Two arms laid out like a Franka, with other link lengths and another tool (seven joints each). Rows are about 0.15 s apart.
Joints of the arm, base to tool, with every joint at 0 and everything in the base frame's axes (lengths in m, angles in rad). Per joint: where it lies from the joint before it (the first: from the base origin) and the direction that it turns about. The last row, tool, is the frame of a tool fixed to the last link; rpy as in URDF.
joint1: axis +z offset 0 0 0.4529
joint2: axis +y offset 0 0 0
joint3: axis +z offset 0 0 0.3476
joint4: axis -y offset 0.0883 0 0
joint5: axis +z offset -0.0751 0 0.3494
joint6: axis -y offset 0 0 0
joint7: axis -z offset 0.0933 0 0
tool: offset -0.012 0.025 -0.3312 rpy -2.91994 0 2.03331
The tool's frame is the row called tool.
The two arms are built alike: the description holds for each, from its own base.
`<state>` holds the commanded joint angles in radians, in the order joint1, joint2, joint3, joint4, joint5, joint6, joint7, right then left.
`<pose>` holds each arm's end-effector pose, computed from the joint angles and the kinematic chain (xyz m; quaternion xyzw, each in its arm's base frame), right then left.
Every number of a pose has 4 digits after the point. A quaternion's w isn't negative.
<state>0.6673 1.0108 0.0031 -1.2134 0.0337 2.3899 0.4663 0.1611 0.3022 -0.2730 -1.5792 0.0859 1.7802 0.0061</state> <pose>0.6162 0.5304 0.0997 -0.4461 -0.8944 0.0185 0.0260 0.5943 -0.0130 0.3909 -0.5724 -0.8059 0.1103 0.1038</pose>
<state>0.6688 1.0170 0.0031 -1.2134 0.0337 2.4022 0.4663 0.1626 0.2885 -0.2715 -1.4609 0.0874 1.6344 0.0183</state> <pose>0.6167 0.5322 0.0965 -0.4456 -0.8948 0.0158 0.0246 0.5870 -0.0049 0.4396 -0.5709 -0.8058 0.1109 0.1119</pose>
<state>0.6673 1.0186 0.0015 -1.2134 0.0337 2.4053 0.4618 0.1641 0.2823 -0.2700 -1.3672 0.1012 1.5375 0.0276</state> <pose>0.6185 0.5305 0.0955 -0.4447 -0.8953 0.0156 0.0232 0.5836 0.0051 0.4767 -0.5699 -0.8071 0.1036 0.1147</pose>
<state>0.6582 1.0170 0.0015 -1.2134 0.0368 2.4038 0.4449 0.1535 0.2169 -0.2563 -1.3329 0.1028 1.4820 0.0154</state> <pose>0.6227 0.5251 0.0966 -0.4421 -0.8965 0.0155 0.0229 0.5707 0.0084 0.5247 -0.5632 -0.8157 0.0848 0.1013</pose>
